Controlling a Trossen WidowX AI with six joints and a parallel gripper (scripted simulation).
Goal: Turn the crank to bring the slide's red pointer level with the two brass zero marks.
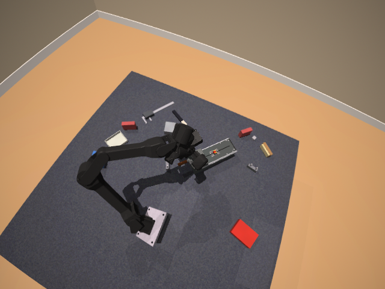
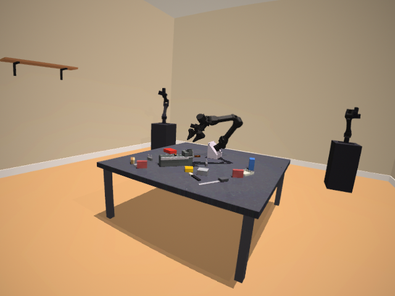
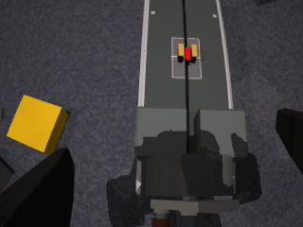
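Now: gripper tip 13 cm above the brown crank handle, 5 cm to the right of it and 5 cm past it. Round my gripper tip: grey block: 19 cm to the left, 18 cm below, 15 cm ahead; yellow block: 19 cm below, 15 cm ahead, 8 cm to the left; red pointer: 12 cm below, 9 cm to the right, 6 cm ahead.
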